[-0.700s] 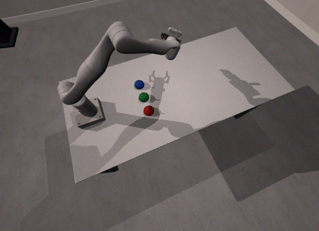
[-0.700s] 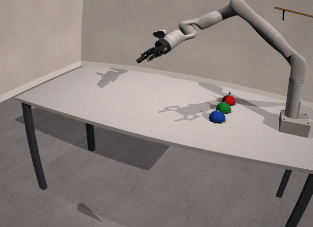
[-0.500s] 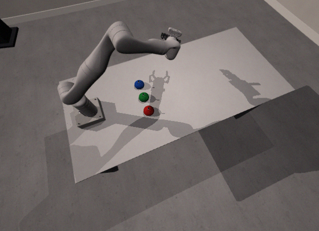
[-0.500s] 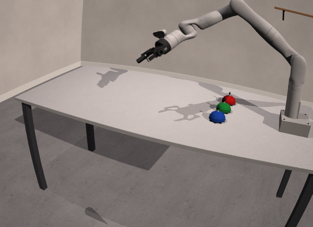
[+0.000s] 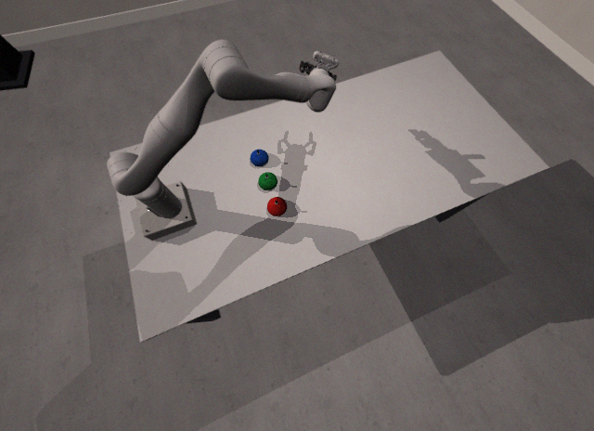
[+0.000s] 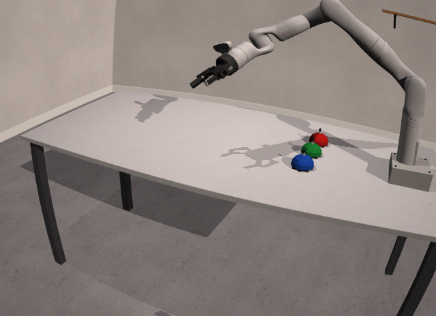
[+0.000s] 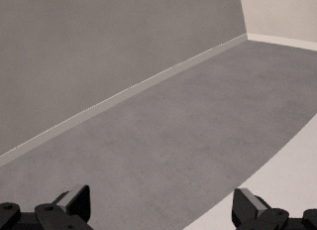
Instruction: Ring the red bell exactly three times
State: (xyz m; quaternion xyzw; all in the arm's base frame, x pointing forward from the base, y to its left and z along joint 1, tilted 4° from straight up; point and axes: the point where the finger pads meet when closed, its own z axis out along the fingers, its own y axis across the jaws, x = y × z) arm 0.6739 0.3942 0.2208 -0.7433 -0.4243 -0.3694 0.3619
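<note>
Right now my hand is 270 mm past the red bell, 450 mm to the left of it and 230 mm above it. The rest, counted from my hand: blue bell (300 mm behind, 190 mm to the right, 230 mm below); green bell (280 mm behind, 320 mm to the right, 230 mm below).
</note>
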